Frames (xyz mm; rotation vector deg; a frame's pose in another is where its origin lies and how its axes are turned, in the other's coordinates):
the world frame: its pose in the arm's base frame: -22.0 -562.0 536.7 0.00 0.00 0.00
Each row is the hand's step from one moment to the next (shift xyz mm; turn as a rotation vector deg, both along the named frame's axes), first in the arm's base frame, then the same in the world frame.
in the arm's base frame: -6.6 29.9 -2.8 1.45 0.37 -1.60
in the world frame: -6.6 29.9 -2.8 1.45 0.37 -1.60
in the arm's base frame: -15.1 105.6 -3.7 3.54 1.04 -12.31
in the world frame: -15.1 105.6 -3.7 3.54 1.04 -12.31
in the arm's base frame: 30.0 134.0 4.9 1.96 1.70 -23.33
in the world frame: 30.0 134.0 4.9 1.96 1.70 -23.33
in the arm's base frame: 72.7 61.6 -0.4 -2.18 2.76 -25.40
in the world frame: 72.7 61.6 -0.4 -2.18 2.76 -25.40
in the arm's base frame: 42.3 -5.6 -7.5 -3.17 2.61 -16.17
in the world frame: 42.3 -5.6 -7.5 -3.17 2.61 -16.17
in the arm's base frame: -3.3 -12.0 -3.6 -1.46 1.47 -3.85
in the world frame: -3.3 -12.0 -3.6 -1.46 1.47 -3.85
